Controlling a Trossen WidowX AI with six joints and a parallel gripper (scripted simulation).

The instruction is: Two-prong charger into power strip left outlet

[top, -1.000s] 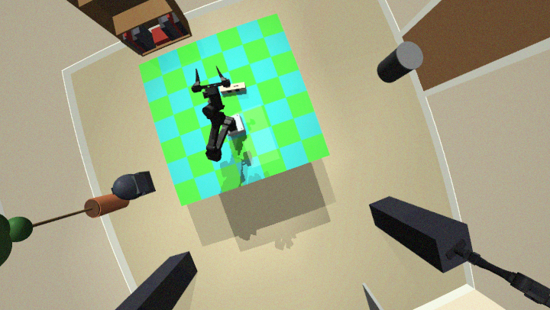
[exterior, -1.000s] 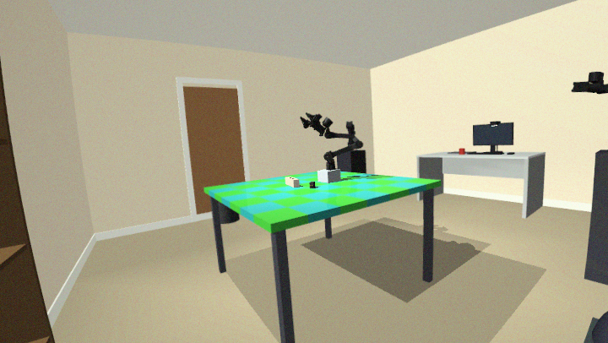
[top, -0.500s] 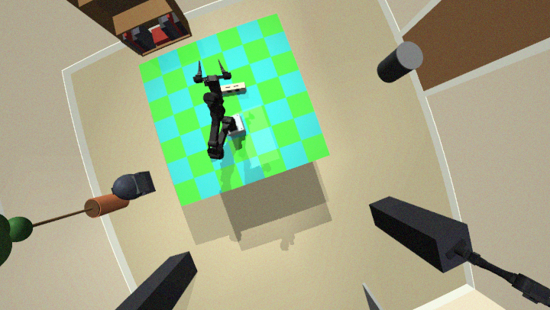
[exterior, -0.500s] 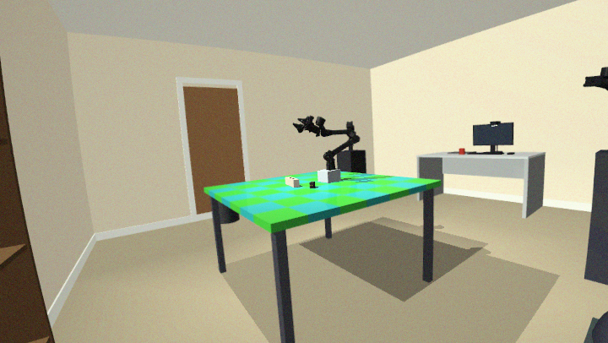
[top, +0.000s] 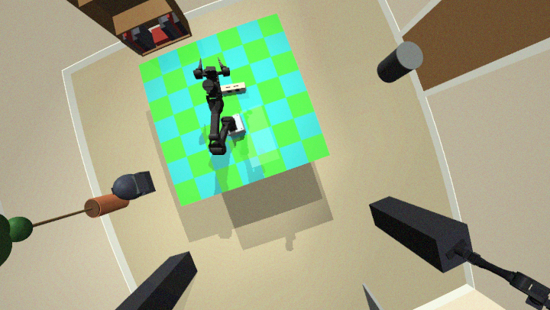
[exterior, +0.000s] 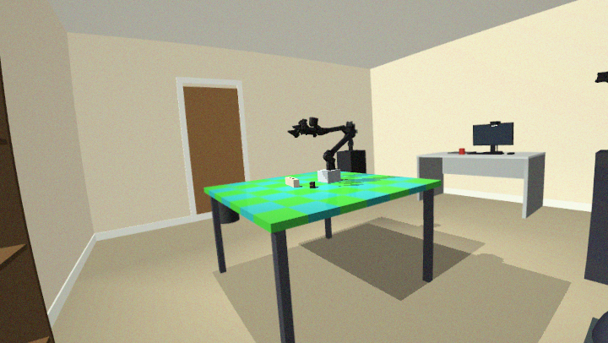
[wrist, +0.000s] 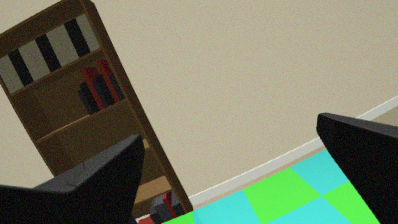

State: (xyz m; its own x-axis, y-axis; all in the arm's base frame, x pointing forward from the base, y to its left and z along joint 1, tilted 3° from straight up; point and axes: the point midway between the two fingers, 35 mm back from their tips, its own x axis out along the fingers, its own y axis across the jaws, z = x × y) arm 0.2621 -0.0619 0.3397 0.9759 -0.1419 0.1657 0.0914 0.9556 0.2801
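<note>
Now: gripper tip 400 mm above the black two-prong charger, 190 mm to the right of it and 30 mm past it.
</note>
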